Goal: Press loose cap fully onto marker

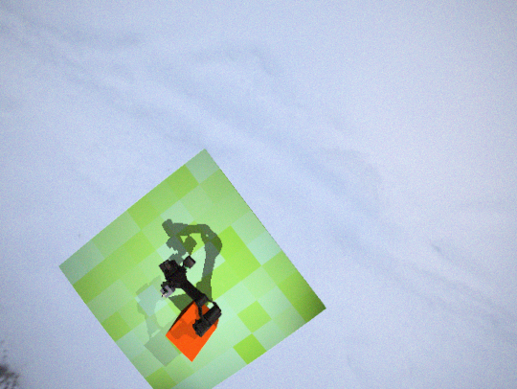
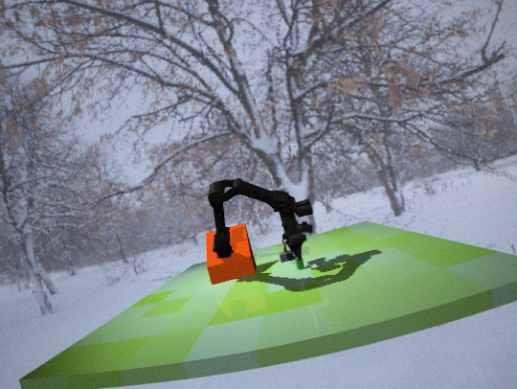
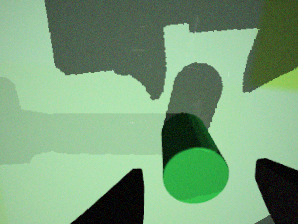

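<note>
Now: gripper tip 2 cm above the green cap. From my gripper tip the other things lie so: grey holder block (22 cm to the left, 7 cm behind, 3 cm below).
</note>
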